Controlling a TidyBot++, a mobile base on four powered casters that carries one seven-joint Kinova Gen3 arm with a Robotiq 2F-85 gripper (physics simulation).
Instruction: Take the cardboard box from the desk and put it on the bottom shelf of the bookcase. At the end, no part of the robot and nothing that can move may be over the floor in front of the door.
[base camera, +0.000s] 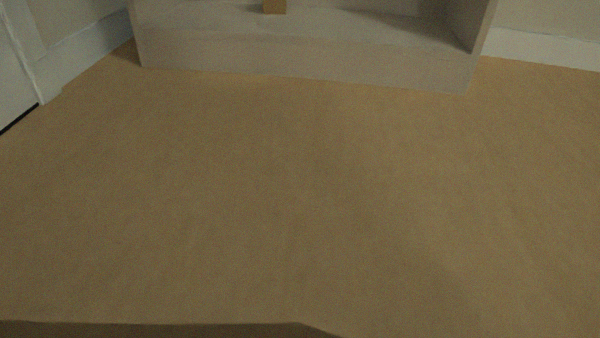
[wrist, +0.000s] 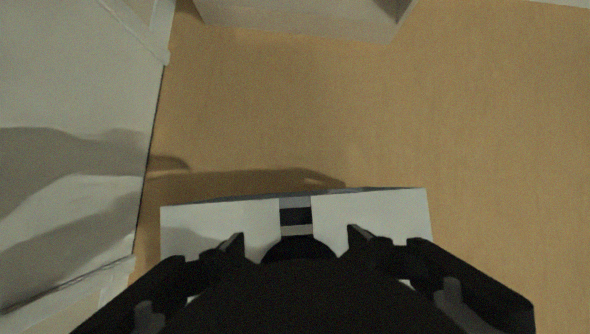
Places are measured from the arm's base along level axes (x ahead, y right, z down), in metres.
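Where they show: gripper, between the fingertips: (wrist: 296, 240).
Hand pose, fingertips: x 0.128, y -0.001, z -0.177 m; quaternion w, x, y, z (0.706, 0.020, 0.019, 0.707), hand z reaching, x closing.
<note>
Each offset is from my fingertips to the centre of the thing. "spot": to the spot under its first point. Level surfaces: height alone.
The small brown cardboard box @[spot: dx +0.861, dy +0.007, dz +0.452 m] (base camera: 274, 6) stands on the bottom shelf of the pale bookcase @[spot: dx +0.691, dy +0.067, dz +0.522 m] (base camera: 300, 57) (wrist: 300, 29), left of the shelf's middle; its top is cut off by the base camera view's edge. The box does not show in the wrist view. My gripper (wrist: 296, 240) is open with nothing between its fingers. It points down above the white top of my own base (wrist: 220, 225), apart from the bookcase. The door (wrist: 60, 100) (base camera: 12, 95) is at the left. The desk does not show in either view.
In the wrist view, my base's left edge is close to the door's near part, with a narrow strip of floor @[dz +0.573 m] (wrist: 149, 220) between them. Shadows of the robot fall on the door and floor. A white baseboard (base camera: 545, 47) runs along the wall right of the bookcase.
</note>
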